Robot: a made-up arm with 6 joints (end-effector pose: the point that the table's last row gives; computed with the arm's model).
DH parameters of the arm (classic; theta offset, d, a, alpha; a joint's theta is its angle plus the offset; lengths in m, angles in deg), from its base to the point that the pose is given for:
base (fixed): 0 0.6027 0.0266 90
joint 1: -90 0.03 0.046 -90
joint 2: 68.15 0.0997 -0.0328 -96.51
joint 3: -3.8 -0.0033 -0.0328 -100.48
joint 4: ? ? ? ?
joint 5: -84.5 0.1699 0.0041 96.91
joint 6: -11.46 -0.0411 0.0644 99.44
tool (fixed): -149.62 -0.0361 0 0
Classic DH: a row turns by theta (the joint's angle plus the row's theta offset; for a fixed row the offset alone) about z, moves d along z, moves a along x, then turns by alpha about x.
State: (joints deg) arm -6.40 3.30 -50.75 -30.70 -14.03 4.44
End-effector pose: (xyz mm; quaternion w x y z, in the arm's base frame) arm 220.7 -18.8 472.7 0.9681 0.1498 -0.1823 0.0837
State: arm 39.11 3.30 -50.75 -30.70 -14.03 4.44
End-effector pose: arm 255.3 -18.8 650.1 0.8223 0.1058 -0.5426 0.1351
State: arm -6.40 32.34 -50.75 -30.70 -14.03 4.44
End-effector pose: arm 222.1 9.7 485.8 0.9022 0.3811 -0.2015 0.0085
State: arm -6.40 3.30 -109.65 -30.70 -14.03 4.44
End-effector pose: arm 230.0 -129.3 509.6 0.8532 0.0361 -0.3794 -0.3561
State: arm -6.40 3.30 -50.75 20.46 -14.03 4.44
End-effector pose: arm 147.7 -122.3 409.0 0.9808 -0.1231 0.1145 -0.0986
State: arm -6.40 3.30 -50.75 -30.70 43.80 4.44
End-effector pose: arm 279.7 -10.5 520.4 0.8841 0.3231 0.0038 -0.3377
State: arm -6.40 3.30 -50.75 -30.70 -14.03 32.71
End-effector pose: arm 252.5 -16.2 456.3 0.9226 0.0520 -0.3822 -0.0110
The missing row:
joint 4: -29.94 -0.1361 -0.0017 -69.97
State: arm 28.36 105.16 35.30 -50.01 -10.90 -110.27
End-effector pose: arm 133.6 -64.8 694.6 0.0045 0.2189 0.0181 -0.9756
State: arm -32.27 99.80 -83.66 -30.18 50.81 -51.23
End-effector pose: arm 126.3 -81.4 361.3 0.1441 -0.8777 -0.1154 0.4422
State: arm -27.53 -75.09 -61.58 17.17 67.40 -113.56
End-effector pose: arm 244.7 -81.5 645.6 0.8222 0.3813 0.1620 -0.3903
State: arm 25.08 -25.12 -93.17 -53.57 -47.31 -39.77
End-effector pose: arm 193.8 -89.3 658.3 0.8569 -0.2622 -0.3969 0.1986
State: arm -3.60 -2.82 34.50 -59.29 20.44 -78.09
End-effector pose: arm 145.3 52.1 584.5 0.1960 0.3055 0.7799 0.5099
